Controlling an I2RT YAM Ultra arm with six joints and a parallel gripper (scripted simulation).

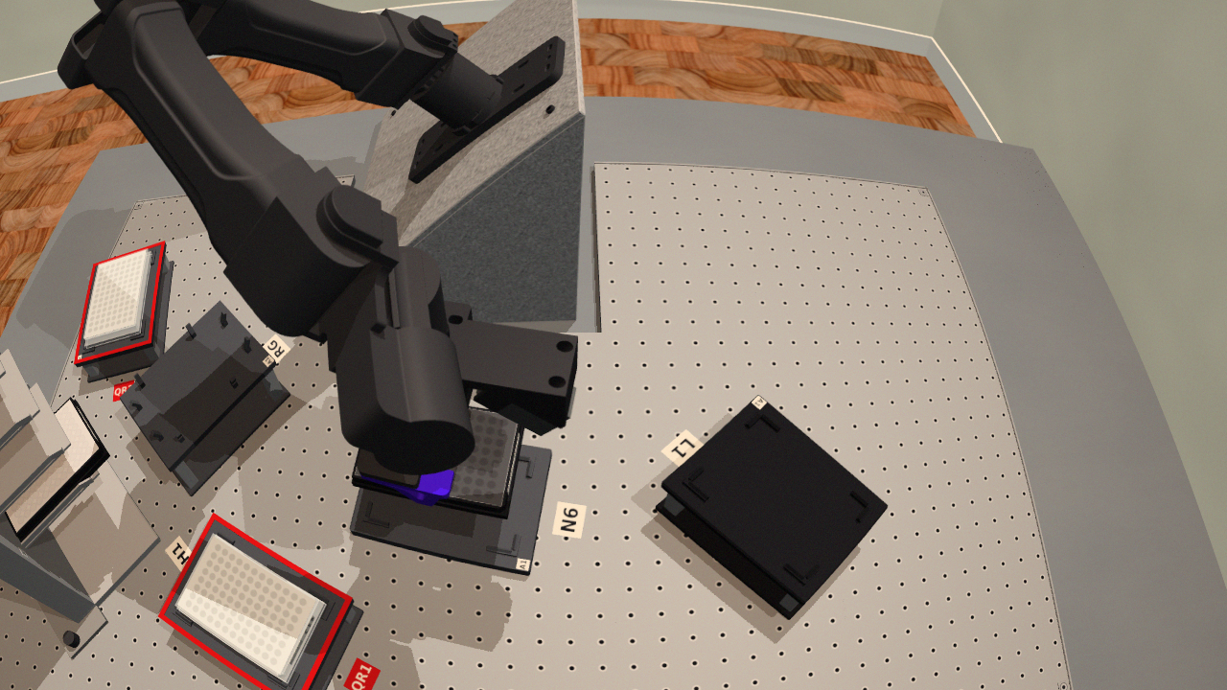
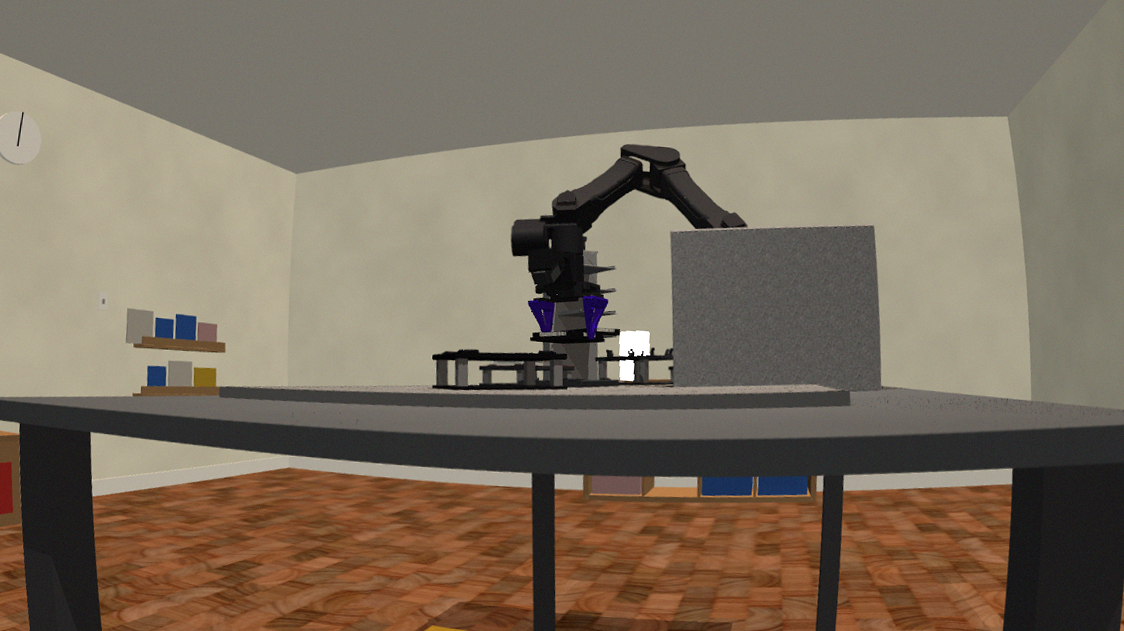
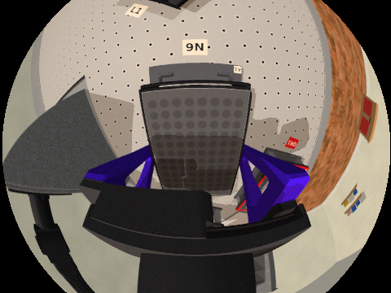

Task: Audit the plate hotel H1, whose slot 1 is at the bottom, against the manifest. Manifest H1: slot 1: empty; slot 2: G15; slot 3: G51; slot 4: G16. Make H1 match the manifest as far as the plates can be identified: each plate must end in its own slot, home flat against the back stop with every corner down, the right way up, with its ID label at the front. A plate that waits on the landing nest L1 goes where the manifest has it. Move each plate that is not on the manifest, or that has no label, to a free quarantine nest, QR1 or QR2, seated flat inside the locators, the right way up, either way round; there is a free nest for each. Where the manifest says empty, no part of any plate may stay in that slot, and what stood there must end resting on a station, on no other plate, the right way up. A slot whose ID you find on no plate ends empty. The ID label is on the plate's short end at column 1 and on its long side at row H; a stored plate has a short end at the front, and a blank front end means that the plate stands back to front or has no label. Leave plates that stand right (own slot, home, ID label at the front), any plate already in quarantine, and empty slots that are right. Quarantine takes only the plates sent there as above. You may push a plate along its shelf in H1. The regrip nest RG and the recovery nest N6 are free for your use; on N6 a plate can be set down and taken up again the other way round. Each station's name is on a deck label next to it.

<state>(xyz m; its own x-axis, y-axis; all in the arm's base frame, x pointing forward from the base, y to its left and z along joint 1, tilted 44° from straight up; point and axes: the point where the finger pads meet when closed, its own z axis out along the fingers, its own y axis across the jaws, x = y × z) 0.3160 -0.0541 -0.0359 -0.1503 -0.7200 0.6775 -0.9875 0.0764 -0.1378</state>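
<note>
Now: hand 80 mm above the recovery nest N6. Also, from my hand: QR1 label: 180 mm ahead, 90 mm below, 70 mm to the right; quarantine nest QR1: 170 mm to the right, 150 mm ahead, 50 mm below; N6 deck label: 100 mm to the left, 90 mm below, 10 mm ahead.
</note>
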